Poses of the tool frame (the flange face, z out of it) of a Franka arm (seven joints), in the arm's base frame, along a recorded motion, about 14 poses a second.
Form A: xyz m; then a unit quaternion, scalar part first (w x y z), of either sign.
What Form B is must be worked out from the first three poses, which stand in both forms.
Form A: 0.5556 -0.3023 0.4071 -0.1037 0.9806 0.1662 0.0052
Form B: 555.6 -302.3 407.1 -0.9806 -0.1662 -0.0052 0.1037
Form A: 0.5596 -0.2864 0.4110 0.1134 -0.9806 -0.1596 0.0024
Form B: 559.6 -286.4 411.0 -0.9806 -0.1596 0.0024 0.1134
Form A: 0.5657 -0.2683 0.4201 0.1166 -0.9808 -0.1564 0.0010
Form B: 565.7 -268.3 420.1 -0.9808 -0.1564 0.0010 0.1166
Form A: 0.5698 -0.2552 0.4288 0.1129 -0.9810 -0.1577 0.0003
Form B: 569.8 -255.2 428.8 -0.9810 -0.1577 0.0003 0.1129
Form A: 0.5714 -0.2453 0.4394 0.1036 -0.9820 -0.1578 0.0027
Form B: 571.4 -245.3 439.4 -0.9820 -0.1578 0.0027 0.1036
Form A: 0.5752 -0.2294 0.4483 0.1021 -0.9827 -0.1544 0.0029
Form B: 575.2 -229.4 448.3 -0.9827 -0.1544 0.0029 0.1021
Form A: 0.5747 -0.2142 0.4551 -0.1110 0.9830 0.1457 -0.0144
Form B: 574.7 -214.2 455.1 -0.9830 -0.1457 0.0144 0.1110
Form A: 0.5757 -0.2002 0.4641 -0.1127 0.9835 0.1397 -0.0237
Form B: 575.7 -200.2 464.1 -0.9835 -0.1397 0.0237 0.1127
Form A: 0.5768 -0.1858 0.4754 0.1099 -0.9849 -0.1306 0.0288
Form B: 576.8 -185.8 475.4 -0.9849 -0.1306 0.0288 0.1099
